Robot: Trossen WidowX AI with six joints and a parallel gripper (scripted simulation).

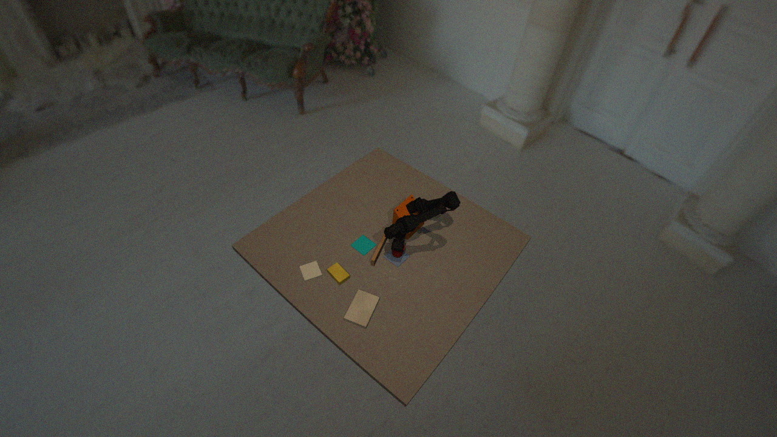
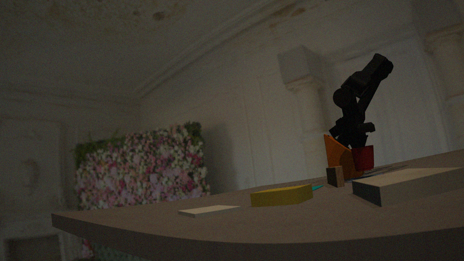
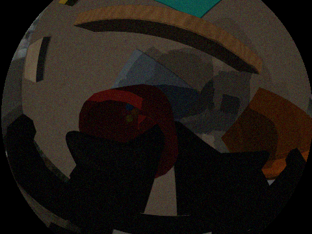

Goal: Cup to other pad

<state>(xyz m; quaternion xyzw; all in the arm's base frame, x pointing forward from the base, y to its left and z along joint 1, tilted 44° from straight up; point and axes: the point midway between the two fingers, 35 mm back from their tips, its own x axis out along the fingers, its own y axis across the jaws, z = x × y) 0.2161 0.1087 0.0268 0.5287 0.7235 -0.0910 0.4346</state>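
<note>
Now: gripper tip 17 cm to the left of the teal pad, 10 cm short of it and 7 cm above it. Also, from my gripper tip: red cup: 3 cm ahead, 2 cm to the left; grey-blue pad: 7 cm below, 3 cm ahead, 2 cm to the left; wooden bar: 8 cm to the right, 6 cm ahead, 4 cm below.
</note>
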